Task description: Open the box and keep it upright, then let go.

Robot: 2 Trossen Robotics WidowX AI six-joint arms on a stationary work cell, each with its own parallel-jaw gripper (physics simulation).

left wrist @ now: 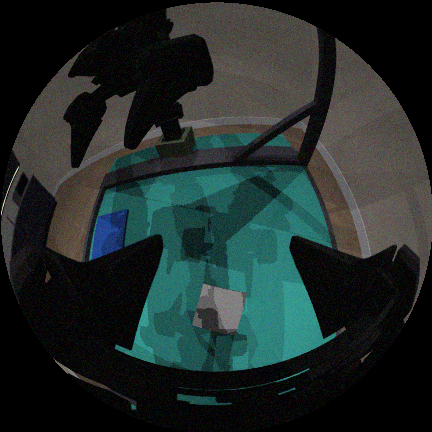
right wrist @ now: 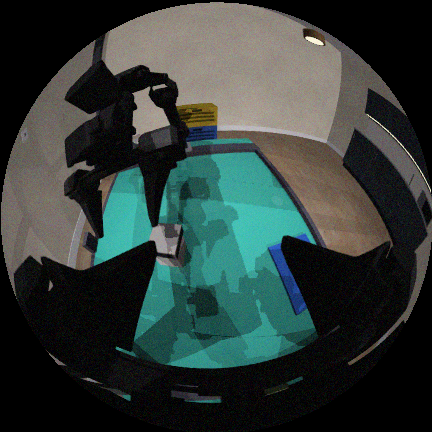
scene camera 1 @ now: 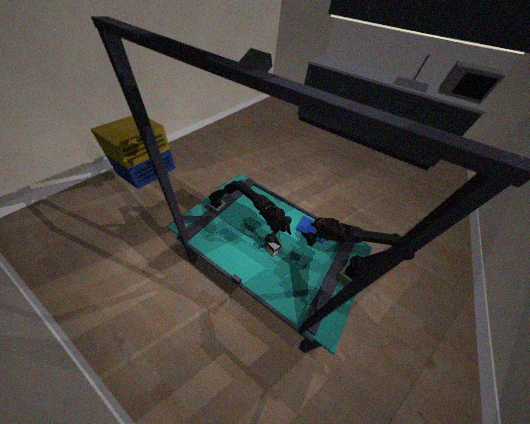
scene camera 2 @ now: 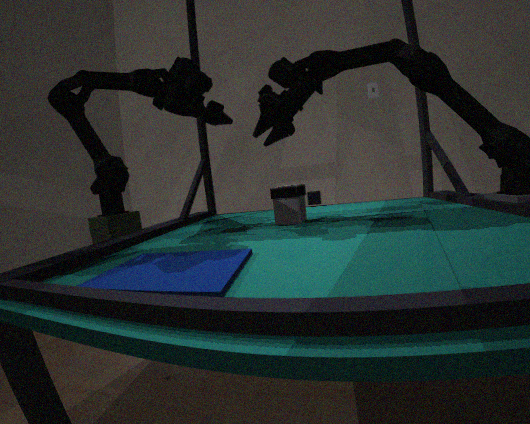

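Where they show: left gripper, fingertip midpoint: [left wrist: 229, 242] [right wrist: 123, 232] [scene camera 1: 286, 240] [scene camera 2: 259, 141]; right gripper, fingertip midpoint: [left wrist: 94, 158] [right wrist: 219, 245] [scene camera 1: 305, 228] [scene camera 2: 222, 118]; left arm's base, origin of the base link: [scene camera 1: 216, 203] [scene camera 2: 518, 193]; right arm's base, origin of the base link: [left wrist: 173, 134] [scene camera 1: 351, 273] [scene camera 2: 113, 214].
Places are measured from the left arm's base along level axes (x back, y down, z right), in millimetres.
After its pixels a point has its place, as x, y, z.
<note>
A small pale box [scene camera 1: 273, 246] {-547, -61, 96} [scene camera 2: 290, 210] [left wrist: 225, 307] {-547, -61, 82} [right wrist: 167, 242] {-559, -61, 64} stands upright on the teal table; its lid [scene camera 2: 287, 191] {-542, -49, 37}, with a dark front edge, looks closed. My left gripper [scene camera 1: 282, 233] {-608, -189, 94} [scene camera 2: 261, 140] {-608, -189, 94} [left wrist: 229, 242] {-608, -189, 94} [right wrist: 123, 232] {-608, -189, 94} is open and empty, above the box and a little to one side, not touching it. My right gripper [scene camera 1: 307, 239] [scene camera 2: 231, 121] {-671, -238, -8} [left wrist: 94, 158] {-671, -238, -8} [right wrist: 219, 245] {-671, -238, -8} is open and empty, raised and farther from the box, on its left in scene camera 2. Dark shading hides detail on the lid.
A flat blue pad [scene camera 1: 304, 223] {-619, 26, -262} [scene camera 2: 170, 272] {-675, 26, -276} [left wrist: 111, 235] {-715, 26, -233} [right wrist: 290, 280] {-700, 26, -203} lies on the table. A dark raised rim [scene camera 2: 375, 302] {-448, 14, -373} runs along the edge. A small dark block [scene camera 2: 314, 197] {-473, -1, 355} [right wrist: 90, 242] {-479, -1, 355} stands at the table's far side in scene camera 2. Frame posts rise at the corners.
</note>
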